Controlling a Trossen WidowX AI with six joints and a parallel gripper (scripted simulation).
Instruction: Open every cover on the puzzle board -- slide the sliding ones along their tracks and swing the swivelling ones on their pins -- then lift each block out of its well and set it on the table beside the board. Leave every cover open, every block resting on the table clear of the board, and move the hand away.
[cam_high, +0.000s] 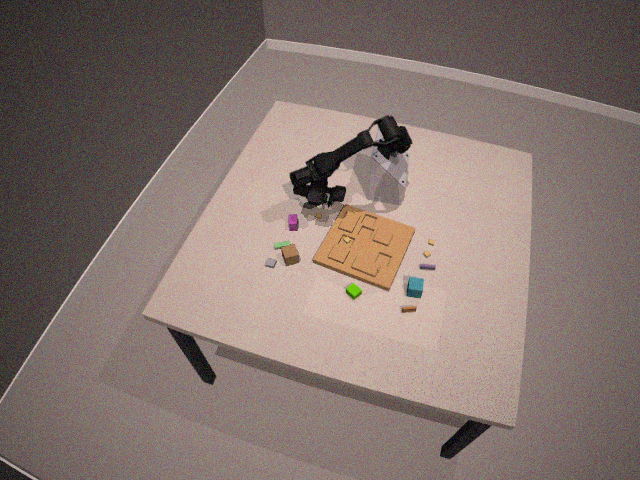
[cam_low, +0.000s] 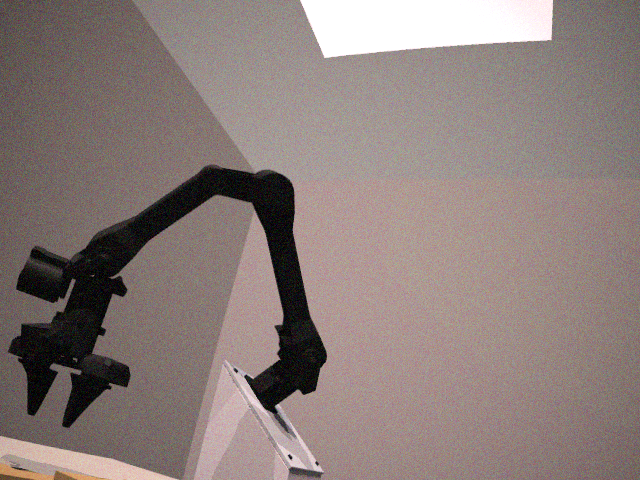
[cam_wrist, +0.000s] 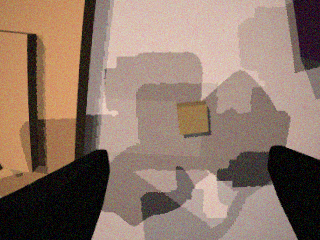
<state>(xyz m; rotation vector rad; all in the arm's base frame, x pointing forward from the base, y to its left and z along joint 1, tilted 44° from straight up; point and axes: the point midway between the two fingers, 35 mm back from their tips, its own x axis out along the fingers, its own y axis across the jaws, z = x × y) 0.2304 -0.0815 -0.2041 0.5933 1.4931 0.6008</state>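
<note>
My gripper tip is 100 mm short of the tan puzzle board, 180 mm to the right of it and 60 mm above it. From my gripper tip the other things lie so: magenta block 60 mm ahead, 90 mm to the right, 60 mm below; then brown cube 210 mm ahead, 60 mm to the right, 60 mm below; then flat green piece 160 mm ahead, 110 mm to the right, 80 mm below.
</note>
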